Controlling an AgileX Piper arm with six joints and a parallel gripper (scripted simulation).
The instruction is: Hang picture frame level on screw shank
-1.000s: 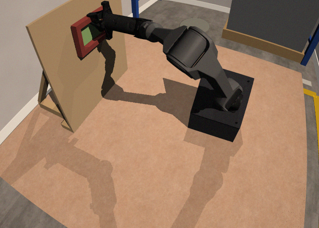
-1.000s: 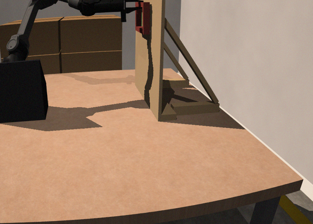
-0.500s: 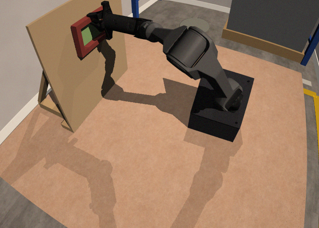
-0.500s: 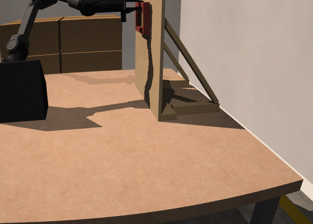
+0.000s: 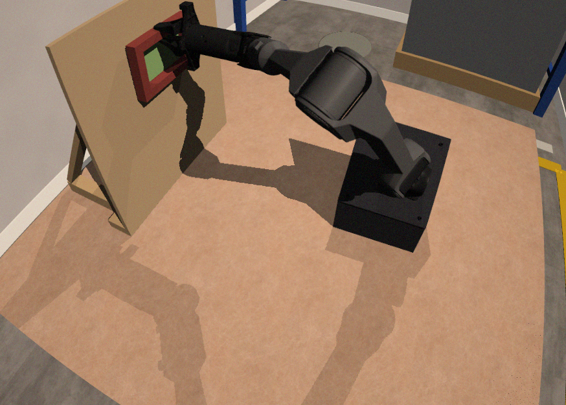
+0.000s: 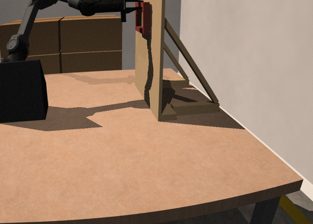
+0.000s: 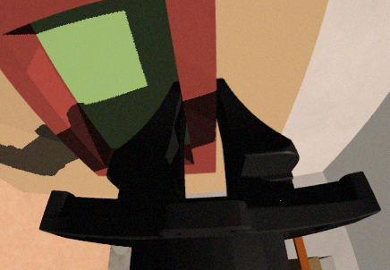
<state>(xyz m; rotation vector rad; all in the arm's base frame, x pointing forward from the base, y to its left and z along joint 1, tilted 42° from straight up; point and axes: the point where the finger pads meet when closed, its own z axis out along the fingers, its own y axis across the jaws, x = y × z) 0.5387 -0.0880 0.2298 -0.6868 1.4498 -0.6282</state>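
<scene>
Right now my hand is 5 cm above the picture frame and 1 cm short of it. From my hand the other things lie so: tan board (17 cm below, 3 cm ahead).
</scene>
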